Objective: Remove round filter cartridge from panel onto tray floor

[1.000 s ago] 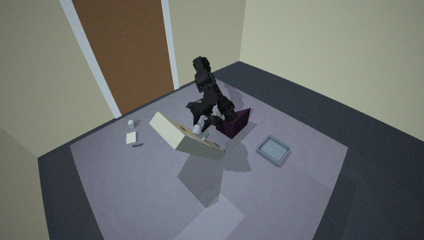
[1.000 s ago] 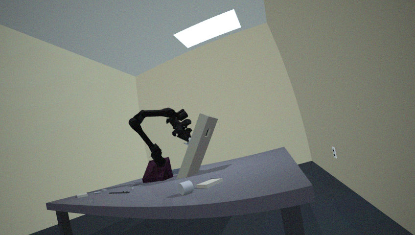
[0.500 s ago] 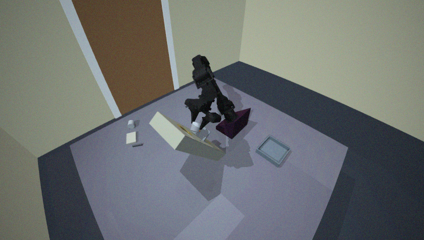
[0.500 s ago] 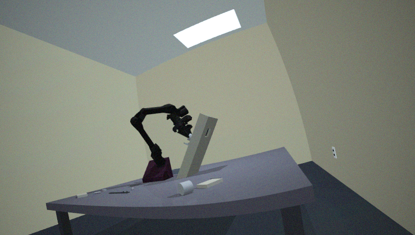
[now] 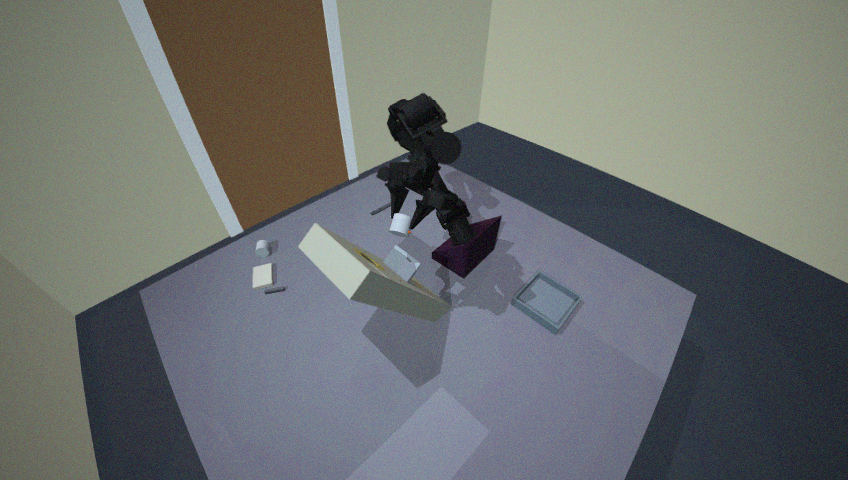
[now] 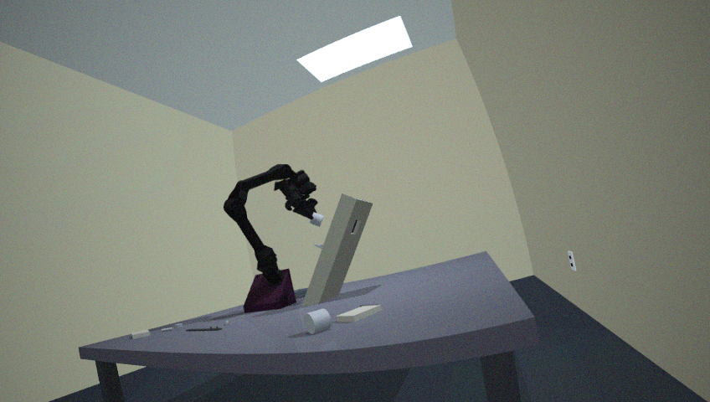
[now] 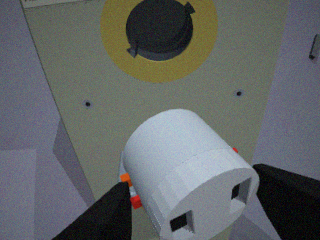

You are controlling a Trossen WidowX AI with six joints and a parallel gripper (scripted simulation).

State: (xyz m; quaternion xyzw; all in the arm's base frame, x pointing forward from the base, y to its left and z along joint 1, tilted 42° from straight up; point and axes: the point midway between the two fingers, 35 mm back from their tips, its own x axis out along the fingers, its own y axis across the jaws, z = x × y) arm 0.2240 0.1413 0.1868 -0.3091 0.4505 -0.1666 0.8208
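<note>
Right now the tray is 30 cm to the left of my gripper tip, 30 cm below it and 29 cm behind it. The rest, counted from my gripper tip: round filter cartridge (right at my gripper tip); then grey shelf (13 cm below, 2 cm ahead, 1 cm to the left); then dark rod (33 cm to the right, 31 cm below, 24 cm ahead).
</note>
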